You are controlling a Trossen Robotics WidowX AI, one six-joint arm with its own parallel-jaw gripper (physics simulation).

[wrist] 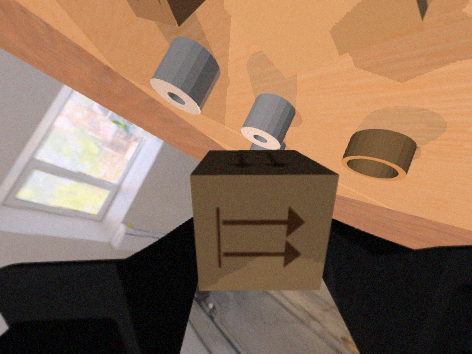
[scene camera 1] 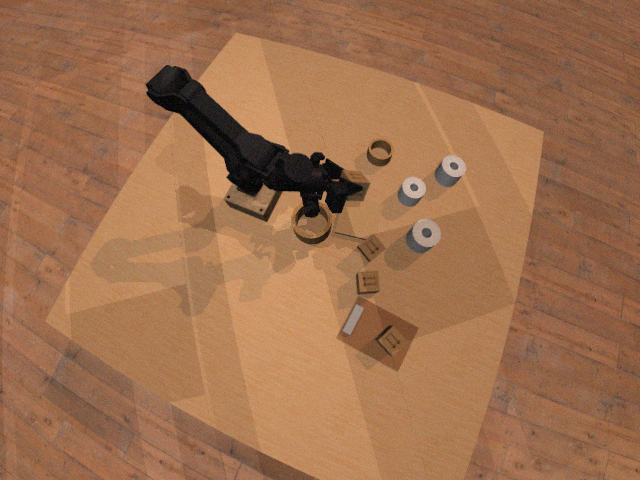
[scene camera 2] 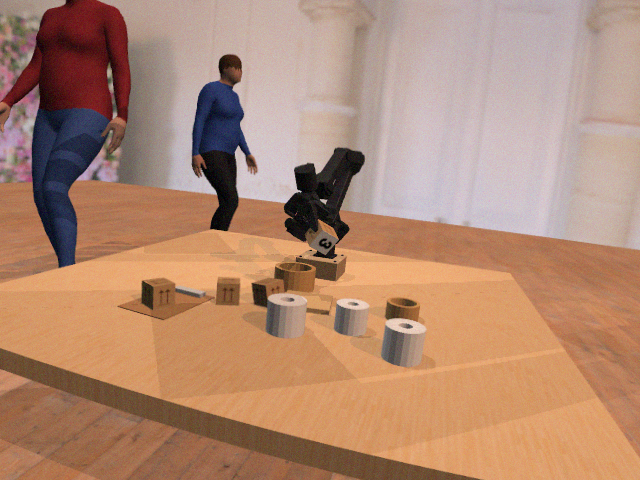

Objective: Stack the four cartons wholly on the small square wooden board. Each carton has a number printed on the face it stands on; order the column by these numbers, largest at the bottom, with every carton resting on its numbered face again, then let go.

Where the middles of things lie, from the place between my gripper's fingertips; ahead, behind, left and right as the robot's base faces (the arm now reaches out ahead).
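Labels:
Flat board (scene camera 1: 366,321): 17 cm below my hand, 20 cm ahead of it, 31 cm to the right of it.

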